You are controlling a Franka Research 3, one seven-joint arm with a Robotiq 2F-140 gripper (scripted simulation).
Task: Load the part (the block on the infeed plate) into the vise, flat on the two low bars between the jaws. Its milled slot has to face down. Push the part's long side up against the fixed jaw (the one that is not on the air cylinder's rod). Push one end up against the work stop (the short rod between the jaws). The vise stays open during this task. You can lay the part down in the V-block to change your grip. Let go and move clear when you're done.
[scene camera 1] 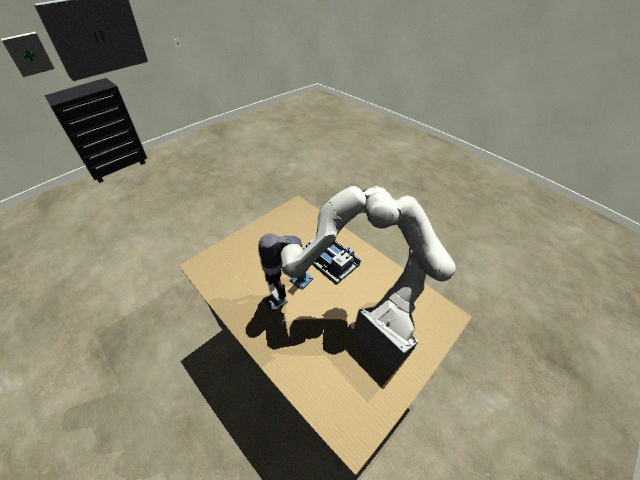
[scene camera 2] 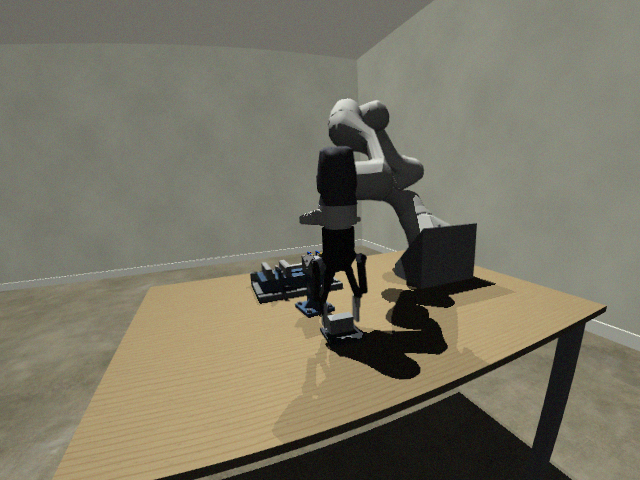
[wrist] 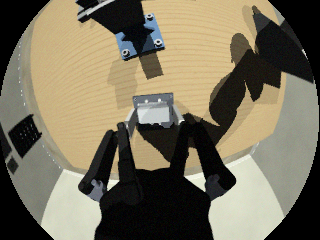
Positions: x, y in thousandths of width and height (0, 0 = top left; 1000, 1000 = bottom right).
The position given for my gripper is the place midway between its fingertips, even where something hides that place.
I see my gripper (scene camera 2: 532, 672).
My gripper also shows in the wrist view (wrist: 483, 469).
